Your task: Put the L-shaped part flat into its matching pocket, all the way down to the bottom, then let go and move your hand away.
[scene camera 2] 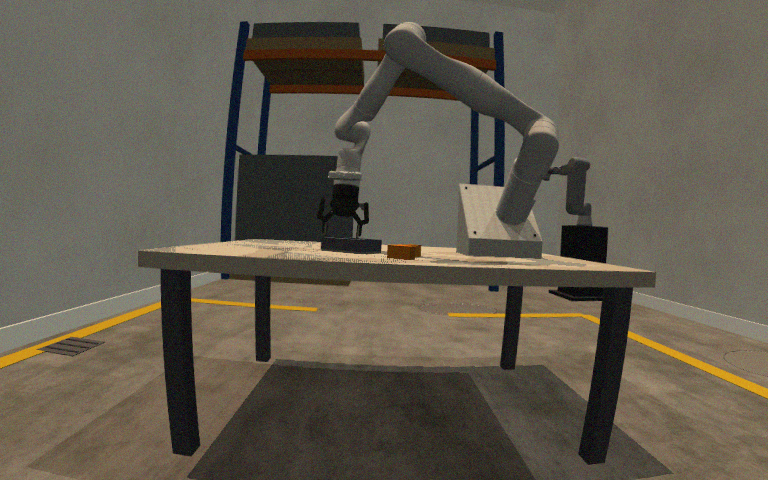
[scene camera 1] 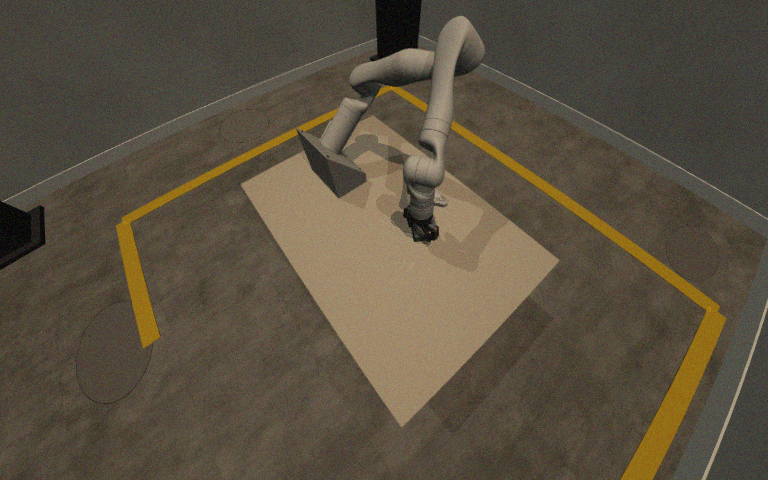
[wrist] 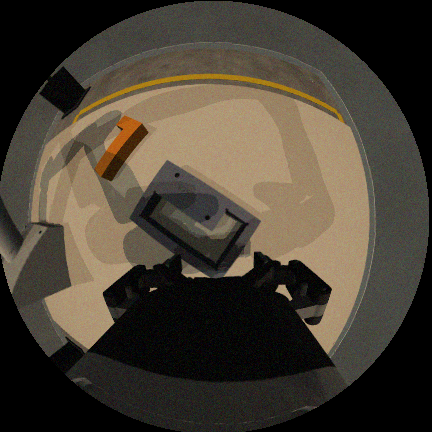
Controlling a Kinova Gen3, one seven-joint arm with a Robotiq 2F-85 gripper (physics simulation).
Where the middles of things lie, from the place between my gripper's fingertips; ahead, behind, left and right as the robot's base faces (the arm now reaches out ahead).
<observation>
Right now my hand is 16 cm past the orange L-shaped part (wrist: 132, 131), 18 cm to the right of it and 2 cm above it. From my hand the other things lie so: dark grey pocket block (scene camera 2: 336, 244) 3 cm behind, 5 cm to the left, 2 cm below.
</observation>
